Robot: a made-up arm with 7 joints.
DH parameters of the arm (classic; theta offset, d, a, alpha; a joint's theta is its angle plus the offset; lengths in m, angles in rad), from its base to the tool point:
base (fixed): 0 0 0 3.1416
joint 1: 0 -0.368 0 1.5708
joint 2: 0 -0.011 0 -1.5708
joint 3: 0 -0.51 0 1.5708
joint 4: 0 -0.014 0 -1.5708
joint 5: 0 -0.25 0 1.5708
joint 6: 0 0 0 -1.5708
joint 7: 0 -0.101 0 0
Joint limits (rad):
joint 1: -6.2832..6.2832
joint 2: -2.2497..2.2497
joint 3: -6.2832..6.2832
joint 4: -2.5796..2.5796
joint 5: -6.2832..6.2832
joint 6: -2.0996..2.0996
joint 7: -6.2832..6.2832
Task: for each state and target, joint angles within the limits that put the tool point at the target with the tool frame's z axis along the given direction. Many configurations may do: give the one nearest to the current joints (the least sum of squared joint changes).
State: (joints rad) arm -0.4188 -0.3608 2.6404 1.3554 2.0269 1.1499 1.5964
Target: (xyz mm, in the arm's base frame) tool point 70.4 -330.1 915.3 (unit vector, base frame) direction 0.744 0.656 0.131
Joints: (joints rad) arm -1.3075 -0.1465 2.1022 1.2611 1.5769 1.6190 1.5964
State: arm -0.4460 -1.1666 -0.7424 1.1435 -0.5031 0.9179 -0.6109
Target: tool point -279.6 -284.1 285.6 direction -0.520 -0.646 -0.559
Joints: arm -1.1281 -2.2497 -0.7906 1.8397 0.0855 1.4915 -0.6109
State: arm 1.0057 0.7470 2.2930 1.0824 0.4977 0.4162 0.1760
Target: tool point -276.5 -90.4 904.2 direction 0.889 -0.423 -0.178
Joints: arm 1.3755 0.4750 2.1730 1.5948 0.5248 0.1001 0.1760
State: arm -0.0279 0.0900 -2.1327 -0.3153 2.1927 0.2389 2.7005
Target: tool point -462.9 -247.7 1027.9 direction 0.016 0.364 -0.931
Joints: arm -0.3797 -0.7558 -1.8949 -0.0777 2.3870 0.6170 2.7005
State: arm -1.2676 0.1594 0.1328 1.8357 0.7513 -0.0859 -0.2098
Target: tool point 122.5 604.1 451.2 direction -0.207 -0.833 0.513
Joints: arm -1.5938 0.8773 0.3681 1.6740 0.2918 -0.4358 -0.2098
